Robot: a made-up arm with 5 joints.
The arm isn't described. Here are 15 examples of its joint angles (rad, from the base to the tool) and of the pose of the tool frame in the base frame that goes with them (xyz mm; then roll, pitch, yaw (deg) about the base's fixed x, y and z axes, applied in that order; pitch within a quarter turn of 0, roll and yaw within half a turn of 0).
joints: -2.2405 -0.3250 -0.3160 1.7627 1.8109
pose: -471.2 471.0 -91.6 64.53 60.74 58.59
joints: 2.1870 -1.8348 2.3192 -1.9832 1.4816
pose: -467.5 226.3 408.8 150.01 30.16 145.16
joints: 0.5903 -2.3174 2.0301 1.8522 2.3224
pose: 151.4 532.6 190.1 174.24 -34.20 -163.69
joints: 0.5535 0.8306 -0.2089 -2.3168 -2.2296
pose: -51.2 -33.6 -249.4 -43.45 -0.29 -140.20
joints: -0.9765 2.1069 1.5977 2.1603 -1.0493
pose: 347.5 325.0 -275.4 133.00 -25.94 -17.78
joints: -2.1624 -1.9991 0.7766 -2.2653 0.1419
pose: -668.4 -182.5 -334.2 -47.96 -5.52 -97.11
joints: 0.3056 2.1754 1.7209 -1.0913 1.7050
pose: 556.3 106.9 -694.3 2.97 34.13 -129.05
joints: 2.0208 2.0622 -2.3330 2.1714 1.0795
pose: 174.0 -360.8 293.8 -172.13 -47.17 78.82
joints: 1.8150 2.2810 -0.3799 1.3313 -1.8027
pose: -84.2 397.6 -394.8 75.31 -53.17 112.43
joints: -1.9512 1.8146 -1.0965 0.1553 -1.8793
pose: -149.6 -269.5 -326.9 6.54 -28.37 -24.48
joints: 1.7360 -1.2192 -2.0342 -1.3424 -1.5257
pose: -101.5 -7.1 81.4 -161.09 -25.50 112.43
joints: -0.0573 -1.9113 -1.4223 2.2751 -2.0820
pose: 193.7 -201.6 -16.0 -157.44 -20.17 -140.27
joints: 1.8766 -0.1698 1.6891 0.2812 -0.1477
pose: -163.5 -271.8 -718.9 -1.53 14.74 8.08
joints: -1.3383 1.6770 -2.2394 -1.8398 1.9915
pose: 360.5 97.4 155.3 -165.53 -3.53 115.38
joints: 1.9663 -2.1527 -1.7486 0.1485 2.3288
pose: 44.5 -153.5 -493.4 -11.04 -13.15 -155.72
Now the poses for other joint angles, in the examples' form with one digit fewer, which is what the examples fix.
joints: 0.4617 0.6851 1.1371 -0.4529 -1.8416
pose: 165 102 -257 150.2 -35.3 -62.4
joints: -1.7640 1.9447 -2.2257 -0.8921 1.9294
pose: 373 -130 164 175.5 39.8 38.5
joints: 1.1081 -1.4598 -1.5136 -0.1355 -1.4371
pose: -71 -181 0 165.6 2.4 145.4
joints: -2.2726 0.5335 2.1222 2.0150 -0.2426
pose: 403 -500 113 158.5 41.5 -100.9
